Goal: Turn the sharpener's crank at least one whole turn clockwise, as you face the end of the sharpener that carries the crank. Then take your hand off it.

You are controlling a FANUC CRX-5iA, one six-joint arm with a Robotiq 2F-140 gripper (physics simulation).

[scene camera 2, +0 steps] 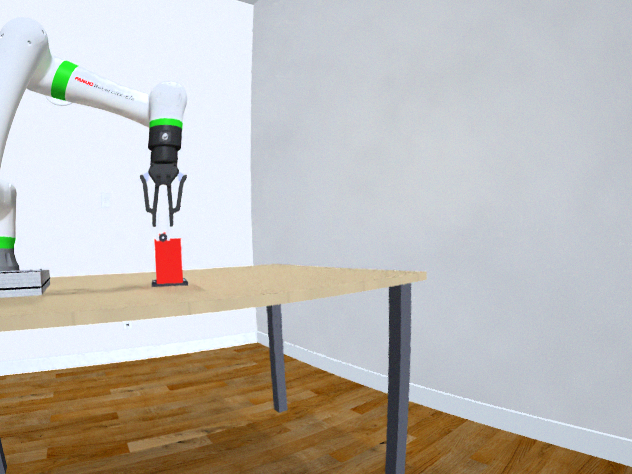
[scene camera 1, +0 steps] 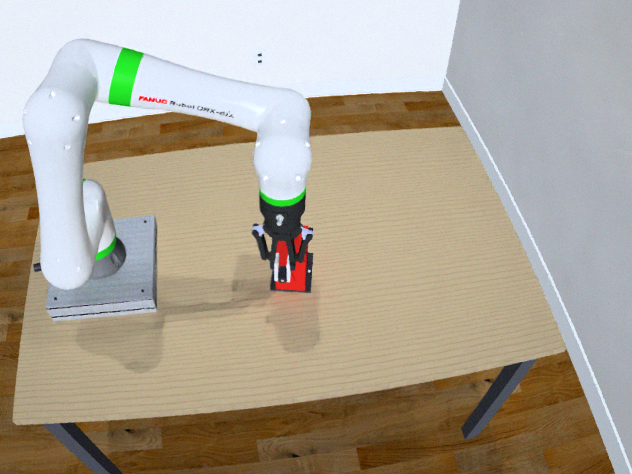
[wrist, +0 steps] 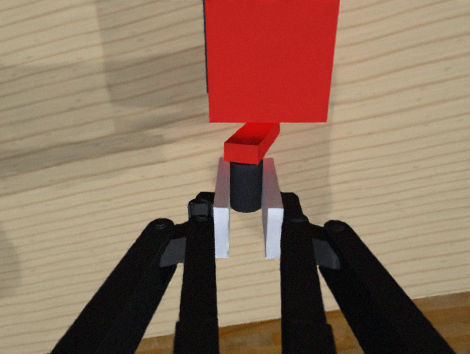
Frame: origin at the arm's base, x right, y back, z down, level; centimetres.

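Seen in the pictures: gripper, fingertip midpoint: [scene camera 2: 163, 240] [scene camera 1: 282, 276] [wrist: 245, 177]; arm's base at its link origin: [scene camera 1: 100, 258].
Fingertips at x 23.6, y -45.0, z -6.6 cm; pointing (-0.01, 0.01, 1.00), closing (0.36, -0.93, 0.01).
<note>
Offsets run from my fingertips to a thing's top centre. "pt": to the spot under its first point. Level surfaces: height alone.
The sharpener {pt dx -2.5, dy -5.1, dz +3.6 cm} [scene camera 1: 300, 272] [scene camera 2: 168, 261] [wrist: 272, 60] is an upright red block on a dark base {pt dx -3.4, dy -2.6, dz +11.5 cm} [scene camera 2: 169, 283]. Its red crank arm [wrist: 243, 153] sticks out past the body's near edge and slants to the left in the wrist view. A dark round crank knob {pt dx +0.5, dy +0.2, dz -1.9 cm} [scene camera 1: 282, 273] [scene camera 2: 162, 237] [wrist: 246, 187] is at the arm's end. In scene camera 2 the knob is level with the top of the body, left of its middle. My gripper [scene camera 1: 282, 268] [scene camera 2: 163, 230] [wrist: 245, 177] points down, its pale pads shut on the knob from both sides. The crank's pivot is hidden.
The sharpener stands on a wooden table {dz +12.2 cm} [scene camera 1: 408, 229] [scene camera 2: 306, 278] [wrist: 75, 280]. The robot's grey base plate [scene camera 1: 135, 265] [scene camera 2: 30, 283] is at the table's left. A grey wall [scene camera 1: 551, 127] [scene camera 2: 433, 153] rises beyond the table's right side.
</note>
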